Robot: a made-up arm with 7 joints. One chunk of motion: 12 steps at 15 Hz.
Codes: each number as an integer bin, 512 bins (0 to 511) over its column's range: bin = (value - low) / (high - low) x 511, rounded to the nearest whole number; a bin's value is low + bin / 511 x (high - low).
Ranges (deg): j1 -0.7..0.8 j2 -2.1..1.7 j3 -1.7..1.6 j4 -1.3..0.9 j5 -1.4..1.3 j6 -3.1..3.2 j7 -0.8..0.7
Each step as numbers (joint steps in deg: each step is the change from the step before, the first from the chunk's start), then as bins.
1 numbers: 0.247 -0.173 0.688 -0.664 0.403 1.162 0.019
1 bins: 323 259 370 148 341 346 279
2 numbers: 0.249 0.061 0.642 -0.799 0.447 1.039 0.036
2 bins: 323 291 363 116 350 336 285
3 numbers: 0.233 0.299 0.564 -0.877 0.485 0.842 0.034
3 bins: 318 323 351 98 357 320 284
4 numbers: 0.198 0.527 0.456 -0.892 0.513 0.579 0.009
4 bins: 306 353 334 95 362 298 276
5 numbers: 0.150 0.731 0.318 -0.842 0.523 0.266 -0.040
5 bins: 290 381 312 106 364 273 259
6 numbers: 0.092 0.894 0.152 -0.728 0.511 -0.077 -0.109
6 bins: 270 403 287 133 362 245 235
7 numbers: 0.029 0.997 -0.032 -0.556 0.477 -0.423 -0.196
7 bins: 248 416 258 173 355 217 206
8 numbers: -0.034 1.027 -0.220 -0.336 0.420 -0.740 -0.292
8 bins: 227 420 229 224 344 191 173
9 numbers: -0.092 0.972 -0.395 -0.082 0.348 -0.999 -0.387
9 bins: 207 413 202 283 331 170 141
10 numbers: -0.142 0.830 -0.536 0.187 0.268 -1.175 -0.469
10 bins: 190 394 180 345 316 156 113
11 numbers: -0.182 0.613 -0.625 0.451 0.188 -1.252 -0.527
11 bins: 176 365 166 407 301 150 93
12 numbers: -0.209 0.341 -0.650 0.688 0.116 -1.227 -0.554
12 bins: 167 328 163 462 287 152 84
